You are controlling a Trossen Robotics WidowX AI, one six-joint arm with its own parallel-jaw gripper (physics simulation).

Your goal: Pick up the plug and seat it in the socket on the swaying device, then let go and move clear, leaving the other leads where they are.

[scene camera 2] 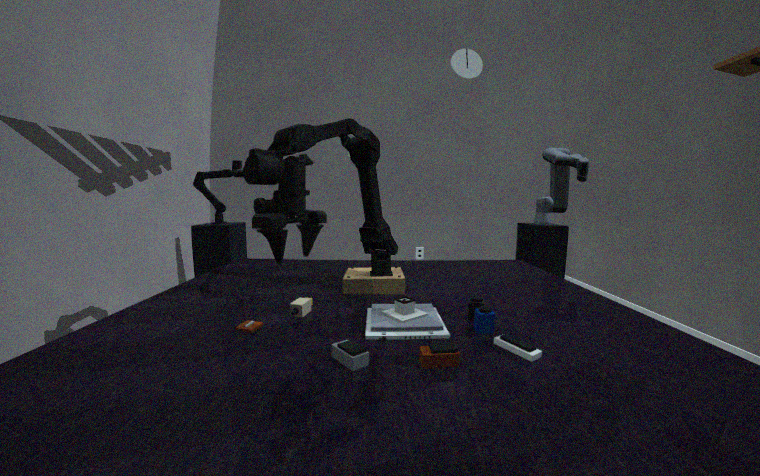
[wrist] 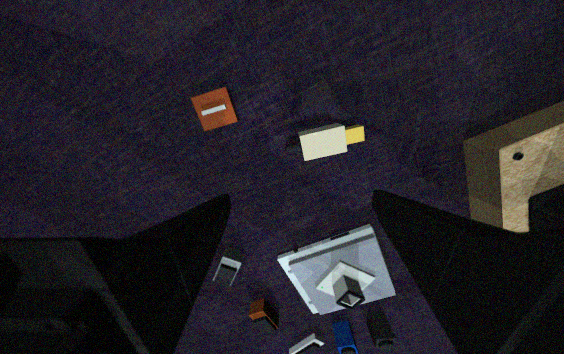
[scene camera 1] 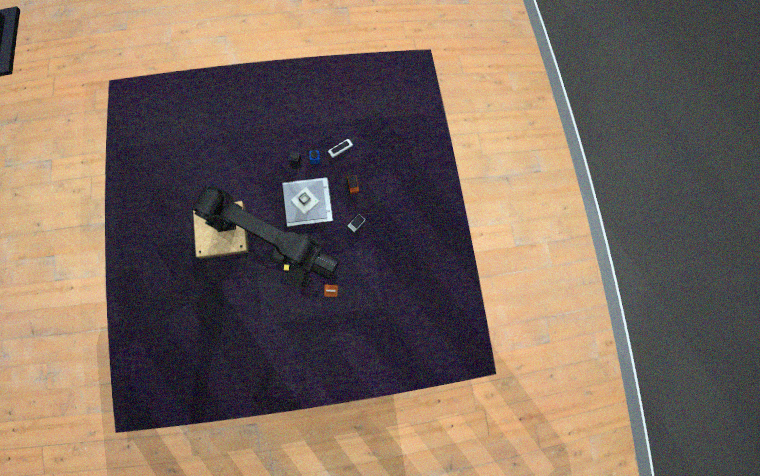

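The plug, a cream block with a yellow tip and a dark end, lies on the dark mat; its body shows in scene camera 2 (scene camera 2: 302,306) and the wrist view (wrist: 324,143). In scene camera 1 the arm hides most of the plug, and its yellow tip (scene camera 1: 286,267) shows. My gripper (scene camera 2: 293,259) (wrist: 300,198) is open and empty, pointing down high above the mat near the plug. The grey square socket (scene camera 1: 304,197) (scene camera 2: 404,306) (wrist: 346,284) stands on a white diamond plate on the pale device (scene camera 1: 294,216) (scene camera 2: 379,324) (wrist: 309,280).
A flat orange block with a white stripe (scene camera 1: 330,290) (scene camera 2: 249,325) (wrist: 215,120) lies near the plug. Grey (scene camera 1: 356,223) (scene camera 2: 349,356), orange (scene camera 1: 353,184) (scene camera 2: 439,358), white (scene camera 2: 517,349), blue (scene camera 1: 314,156) (scene camera 2: 484,322) and black (scene camera 1: 295,159) blocks surround the device. The arm's wooden base (scene camera 1: 220,243) (scene camera 2: 373,284) is behind.
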